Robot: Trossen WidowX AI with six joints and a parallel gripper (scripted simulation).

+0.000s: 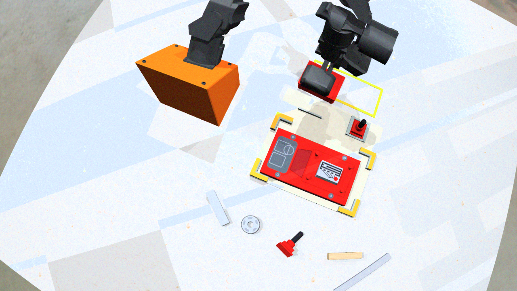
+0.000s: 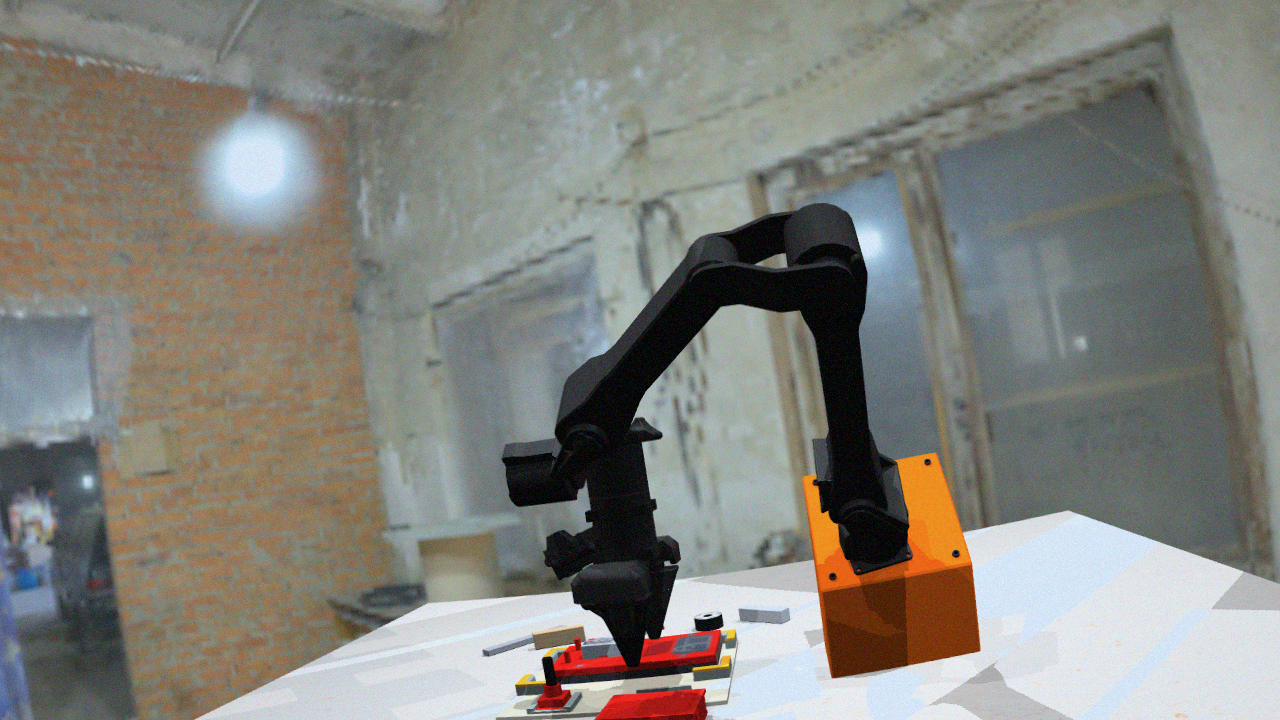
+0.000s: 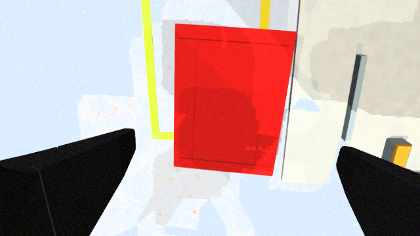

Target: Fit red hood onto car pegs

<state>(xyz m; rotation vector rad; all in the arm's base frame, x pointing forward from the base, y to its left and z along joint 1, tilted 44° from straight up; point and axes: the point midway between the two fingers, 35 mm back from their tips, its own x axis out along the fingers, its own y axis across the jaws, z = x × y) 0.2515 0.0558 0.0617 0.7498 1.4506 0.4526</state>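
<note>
My gripper tip is 6 cm above the red hood. Round my gripper tip: long grey strip (40 cm to the right, 22 cm ahead, 7 cm below); then wooden block (37 cm to the right, 16 cm ahead, 7 cm below).
</note>
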